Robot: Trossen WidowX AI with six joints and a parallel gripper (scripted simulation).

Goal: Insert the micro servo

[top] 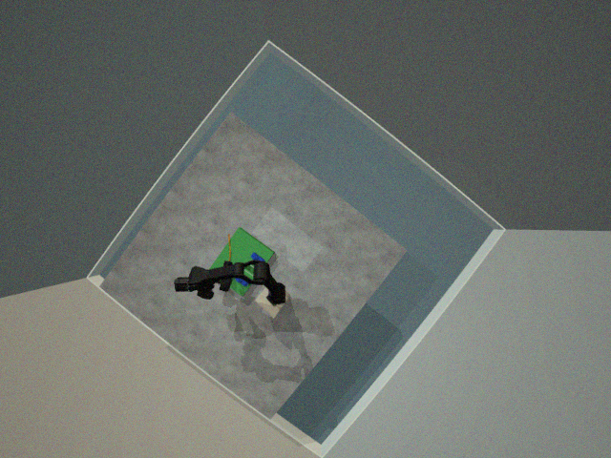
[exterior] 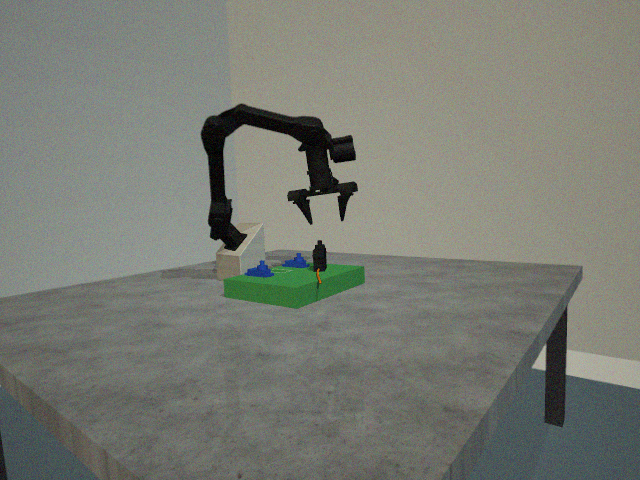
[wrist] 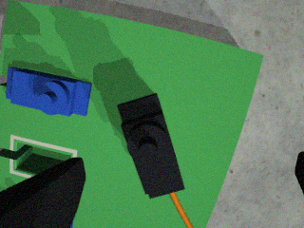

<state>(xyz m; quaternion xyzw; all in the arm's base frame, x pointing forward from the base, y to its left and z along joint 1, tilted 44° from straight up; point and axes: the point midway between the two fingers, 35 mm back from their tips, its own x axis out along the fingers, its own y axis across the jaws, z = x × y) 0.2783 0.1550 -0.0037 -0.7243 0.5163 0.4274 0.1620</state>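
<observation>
My gripper tip is 150 mm above the green deck, 90 mm to the left of it and 20 mm short of it.
</observation>
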